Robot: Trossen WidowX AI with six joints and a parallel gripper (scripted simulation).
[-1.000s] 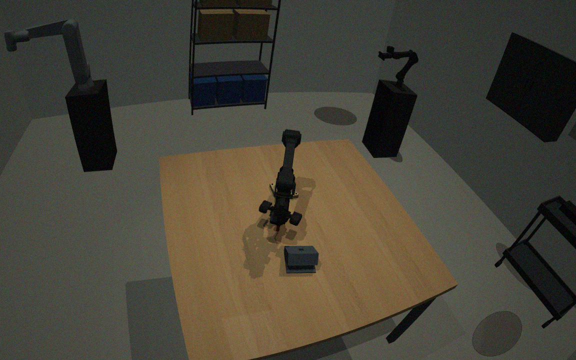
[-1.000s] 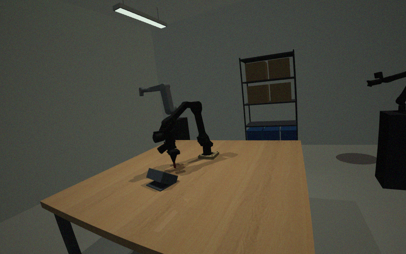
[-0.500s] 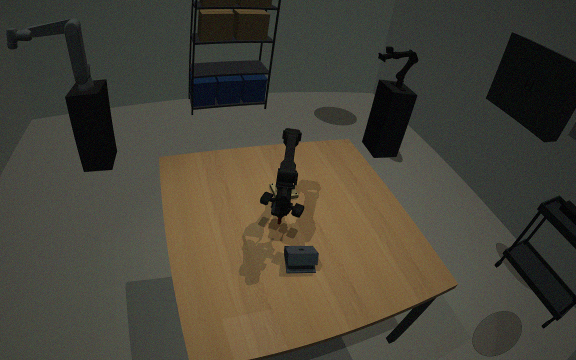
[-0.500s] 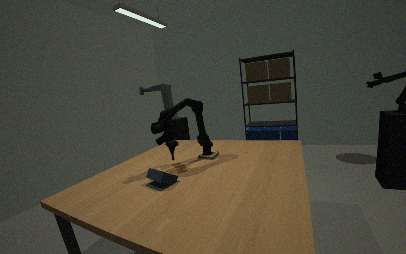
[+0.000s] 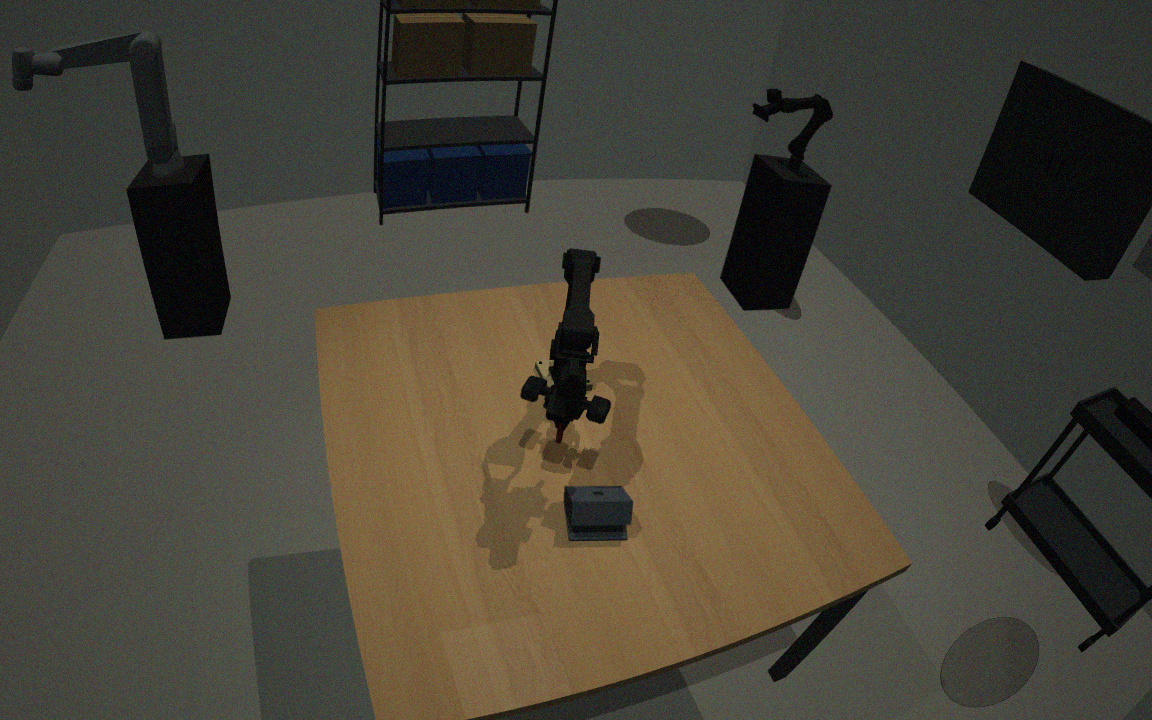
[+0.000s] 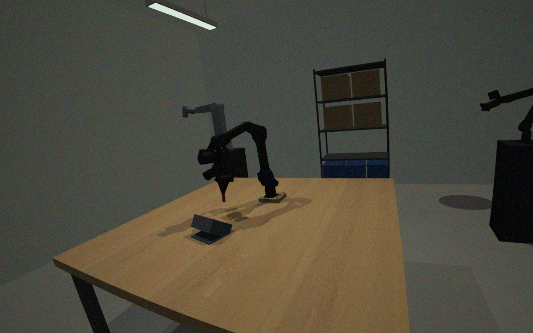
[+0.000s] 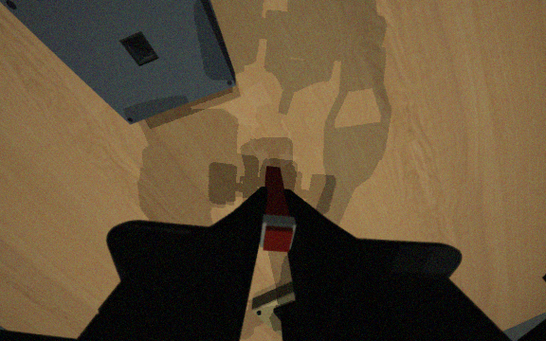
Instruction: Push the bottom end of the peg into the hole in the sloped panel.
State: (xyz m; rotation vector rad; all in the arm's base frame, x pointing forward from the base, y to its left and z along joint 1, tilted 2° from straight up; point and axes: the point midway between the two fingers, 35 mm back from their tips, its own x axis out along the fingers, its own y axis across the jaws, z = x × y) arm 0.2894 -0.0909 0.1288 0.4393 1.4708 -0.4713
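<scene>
Right now my gripper tip is 16 cm short of the sloped panel, 5 cm to the right of it and 9 cm above it. Round my gripper tip: red square-sided peg (2 cm above).
</scene>
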